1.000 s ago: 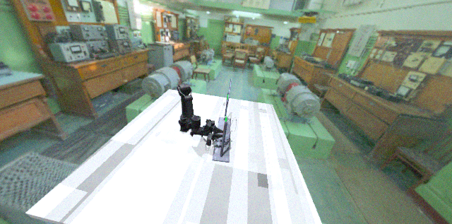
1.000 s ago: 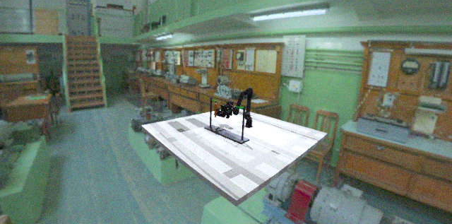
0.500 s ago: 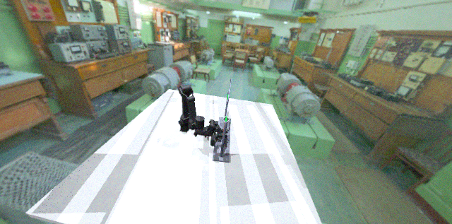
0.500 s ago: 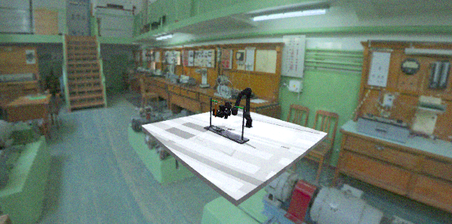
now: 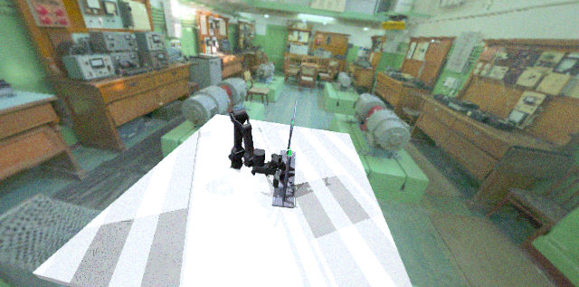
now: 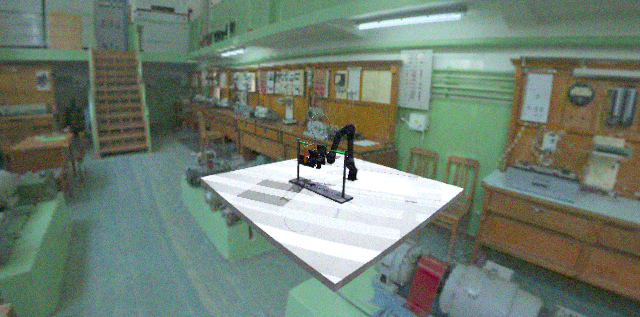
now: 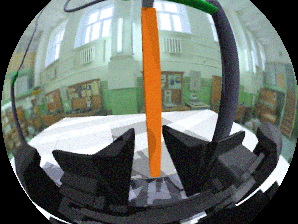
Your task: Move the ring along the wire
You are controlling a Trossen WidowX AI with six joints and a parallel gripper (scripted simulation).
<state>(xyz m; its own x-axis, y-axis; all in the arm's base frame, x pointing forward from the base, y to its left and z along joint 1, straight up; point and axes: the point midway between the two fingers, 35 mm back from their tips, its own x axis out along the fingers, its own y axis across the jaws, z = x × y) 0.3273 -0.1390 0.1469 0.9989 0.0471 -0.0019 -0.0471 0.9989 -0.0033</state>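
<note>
Now: gripper tip 80 mm below the ring with orange handle and 40 mm past it.
</note>
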